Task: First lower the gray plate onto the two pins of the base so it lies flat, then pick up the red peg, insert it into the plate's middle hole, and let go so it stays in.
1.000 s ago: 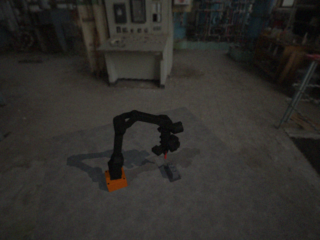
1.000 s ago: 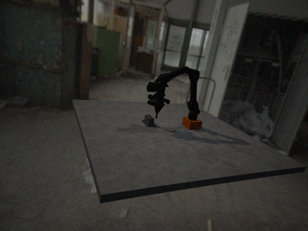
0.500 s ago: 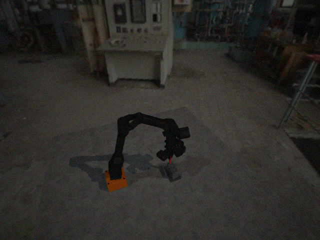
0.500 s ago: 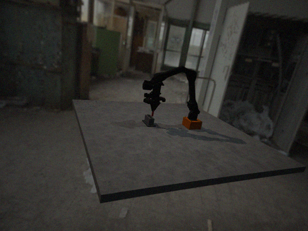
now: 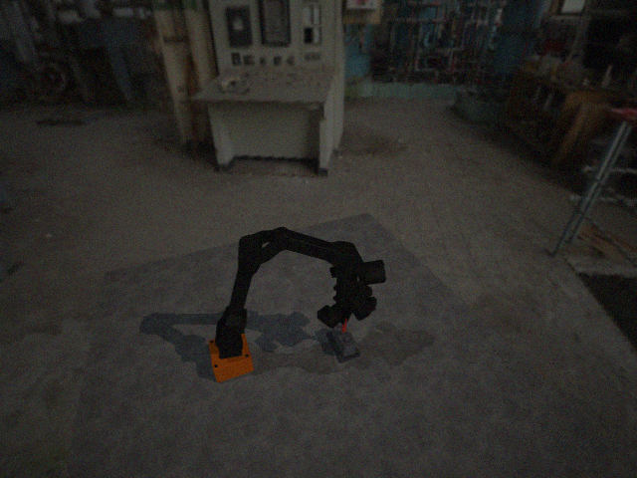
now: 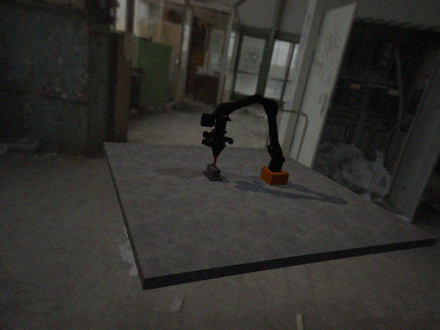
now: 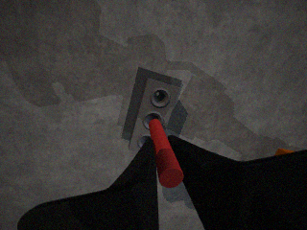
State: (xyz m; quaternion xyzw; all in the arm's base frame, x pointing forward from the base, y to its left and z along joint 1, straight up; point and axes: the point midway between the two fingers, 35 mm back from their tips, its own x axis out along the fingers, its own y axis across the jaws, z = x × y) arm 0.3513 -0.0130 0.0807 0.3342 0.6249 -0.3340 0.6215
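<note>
Now: the red peg right at my gripper tip. The rest, counted from my gripper tip: gray plate: 70 mm below.
</note>
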